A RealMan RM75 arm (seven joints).
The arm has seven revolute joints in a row. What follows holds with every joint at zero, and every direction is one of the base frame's. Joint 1 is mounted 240.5 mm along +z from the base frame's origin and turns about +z. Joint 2 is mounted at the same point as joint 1 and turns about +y. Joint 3 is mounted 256.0 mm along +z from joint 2 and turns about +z. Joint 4 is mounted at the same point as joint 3 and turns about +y. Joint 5 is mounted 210.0 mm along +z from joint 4 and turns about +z. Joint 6 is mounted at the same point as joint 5 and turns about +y. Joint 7 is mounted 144.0 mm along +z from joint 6 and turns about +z. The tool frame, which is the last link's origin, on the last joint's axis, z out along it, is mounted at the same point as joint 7; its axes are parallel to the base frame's.
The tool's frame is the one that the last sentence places.
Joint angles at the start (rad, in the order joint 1, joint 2, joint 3, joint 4, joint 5, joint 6, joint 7):
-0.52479 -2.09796 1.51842 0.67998 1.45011 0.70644 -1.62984
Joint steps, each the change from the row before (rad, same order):
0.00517 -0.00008 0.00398 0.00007 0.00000 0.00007 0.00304
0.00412 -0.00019 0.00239 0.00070 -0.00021 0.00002 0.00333
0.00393 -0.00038 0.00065 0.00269 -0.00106 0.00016 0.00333
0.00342 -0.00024 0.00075 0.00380 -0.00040 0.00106 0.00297
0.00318 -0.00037 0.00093 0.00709 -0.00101 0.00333 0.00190
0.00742 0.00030 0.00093 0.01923 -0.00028 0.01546 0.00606
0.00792 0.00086 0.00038 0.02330 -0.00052 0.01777 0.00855
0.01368 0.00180 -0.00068 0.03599 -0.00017 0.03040 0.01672
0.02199 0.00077 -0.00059 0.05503 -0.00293 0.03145 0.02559
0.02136 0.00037 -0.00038 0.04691 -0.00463 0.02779 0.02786
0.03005 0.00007 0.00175 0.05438 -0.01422 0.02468 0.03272
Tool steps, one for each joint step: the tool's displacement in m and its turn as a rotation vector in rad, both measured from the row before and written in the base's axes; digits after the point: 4 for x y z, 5 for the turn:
-0.0017 -0.0017 -0.0008 -0.00260 0.00335 0.00063
-0.0012 -0.0012 -0.0004 -0.00104 0.00242 -0.00031
-0.0005 -0.0007 0.0001 0.00122 0.00028 -0.00109
0.0000 -0.0005 0.0002 0.00079 0.00020 -0.00297
0.0013 -0.0003 0.0004 0.00038 -0.00265 -0.00608
0.0038 -0.0010 0.0014 -0.00265 -0.00671 -0.02151
0.0047 -0.0008 0.0021 -0.00129 -0.00681 -0.02736
0.0066 -0.0020 0.0036 -0.00230 -0.00867 -0.04493
0.0092 -0.0024 0.0058 0.00860 -0.01014 -0.06031
0.0071 -0.0031 0.0051 0.00937 -0.00682 -0.05393
0.0067 -0.0043 0.0065 0.01809 -0.01194 -0.05265

